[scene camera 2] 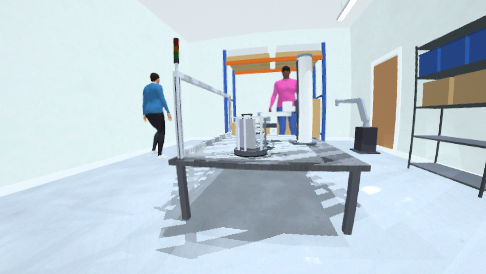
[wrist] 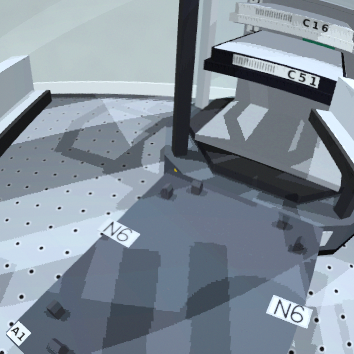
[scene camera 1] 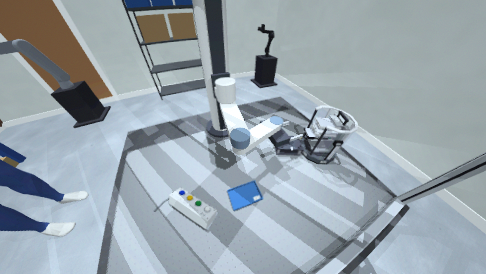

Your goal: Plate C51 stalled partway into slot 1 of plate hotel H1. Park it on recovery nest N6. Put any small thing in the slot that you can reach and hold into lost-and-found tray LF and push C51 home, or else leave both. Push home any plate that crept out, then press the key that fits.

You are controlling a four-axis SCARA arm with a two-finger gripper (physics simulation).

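Observation:
Plate C51, pale-topped with a black skirt, sticks out of hotel H1 farther than the white plate C16 above it. A thin green strip shows under C16's front edge; I cannot tell what it is. My gripper is open and empty, its fingers wide apart at the left and right of the wrist view, facing the hotel. Nest N6, a dark plate with small corner pegs, lies below, in front of the hotel. C51's rear and the slot's depth are hidden.
The blue tray lies on the table beside the white key box, which has blue, yellow, green and white keys. The arm's column stands behind. A rail fence runs along one table edge.

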